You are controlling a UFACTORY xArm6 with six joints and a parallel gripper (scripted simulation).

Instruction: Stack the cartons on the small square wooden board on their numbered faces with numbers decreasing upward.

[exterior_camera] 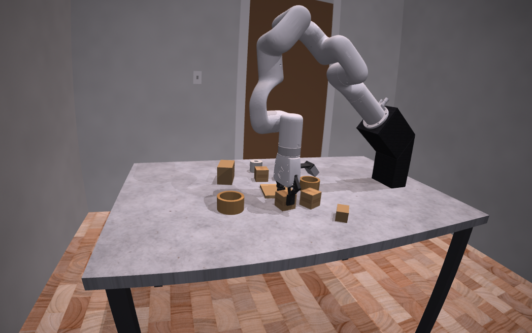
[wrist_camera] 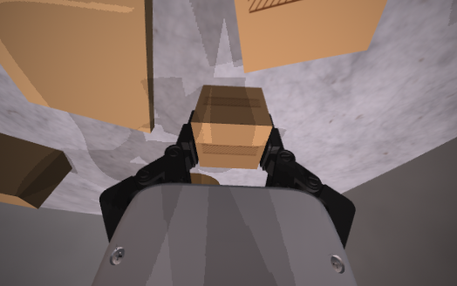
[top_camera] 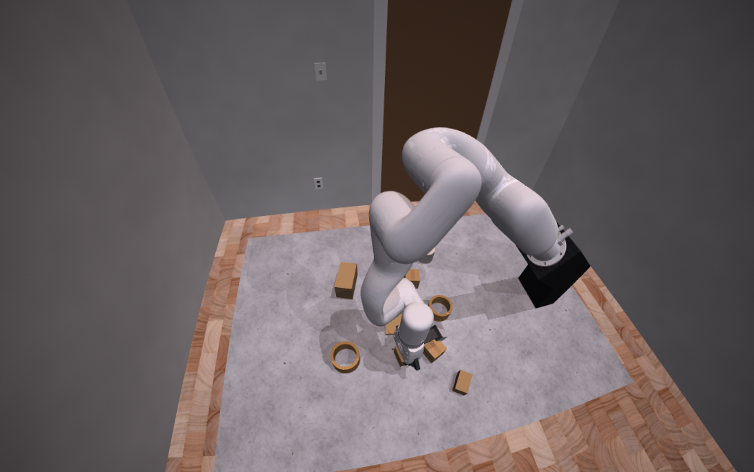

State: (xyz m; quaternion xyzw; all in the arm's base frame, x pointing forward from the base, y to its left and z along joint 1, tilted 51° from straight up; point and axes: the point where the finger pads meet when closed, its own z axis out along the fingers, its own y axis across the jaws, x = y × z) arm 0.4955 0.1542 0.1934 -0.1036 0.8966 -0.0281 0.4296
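My hand is 1 cm past the board, 14 cm to the left of it and 3 cm above it. Also, from my hand: plain carton: 17 cm ahead, 30 cm to the right; then brown cube: 17 cm behind, 12 cm to the left, 2 cm below.
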